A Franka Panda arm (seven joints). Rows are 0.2 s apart.
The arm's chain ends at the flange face. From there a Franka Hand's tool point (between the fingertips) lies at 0.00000 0.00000 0.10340 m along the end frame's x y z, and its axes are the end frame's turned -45 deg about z.
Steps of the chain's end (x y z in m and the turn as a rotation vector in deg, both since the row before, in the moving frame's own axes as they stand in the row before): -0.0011 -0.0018 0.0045 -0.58 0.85 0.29; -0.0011 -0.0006 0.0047 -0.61 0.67 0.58; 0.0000 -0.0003 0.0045 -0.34 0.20 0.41; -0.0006 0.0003 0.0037 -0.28 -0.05 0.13; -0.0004 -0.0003 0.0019 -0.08 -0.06 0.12; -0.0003 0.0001 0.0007 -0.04 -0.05 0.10
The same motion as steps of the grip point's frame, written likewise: 0.0008 -0.0002 0.0045 -1.01 0.19 0.29; -0.0003 0.0004 0.0047 -0.91 0.04 0.58; 0.0000 0.0005 0.0045 -0.38 -0.10 0.41; -0.0011 0.0001 0.0037 -0.16 -0.23 0.13; -0.0002 -0.0005 0.0019 -0.01 -0.10 0.12; -0.0004 -0.0002 0.0007 0.01 -0.06 0.10
